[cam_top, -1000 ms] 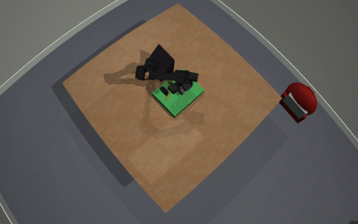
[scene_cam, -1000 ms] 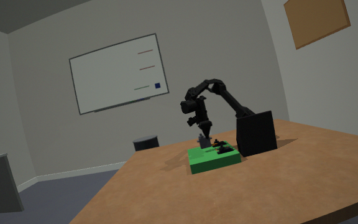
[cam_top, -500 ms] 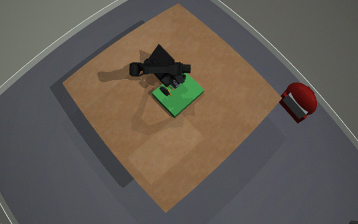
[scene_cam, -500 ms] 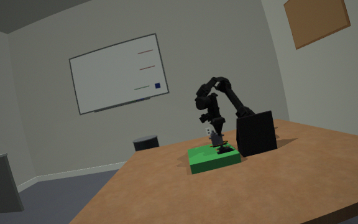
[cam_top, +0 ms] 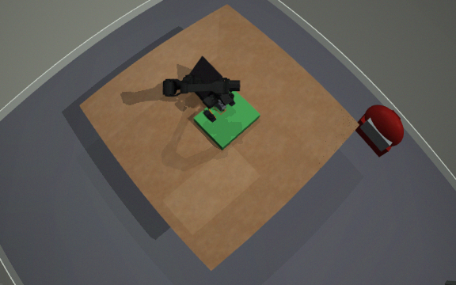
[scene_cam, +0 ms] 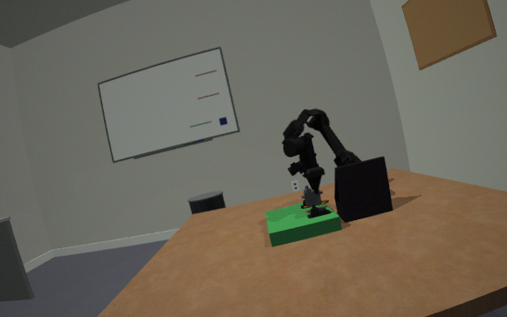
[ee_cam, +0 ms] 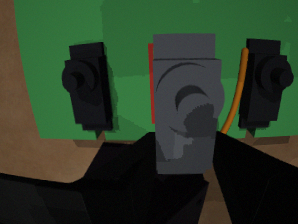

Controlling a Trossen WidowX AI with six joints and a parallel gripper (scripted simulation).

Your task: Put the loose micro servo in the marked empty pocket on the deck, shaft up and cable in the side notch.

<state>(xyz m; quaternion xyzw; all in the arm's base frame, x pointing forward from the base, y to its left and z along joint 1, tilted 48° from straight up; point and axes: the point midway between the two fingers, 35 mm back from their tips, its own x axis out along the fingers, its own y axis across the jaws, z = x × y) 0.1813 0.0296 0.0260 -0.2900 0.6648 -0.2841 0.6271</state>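
Right now my gripper tip is 120 mm short of the green deck and 90 mm above it.
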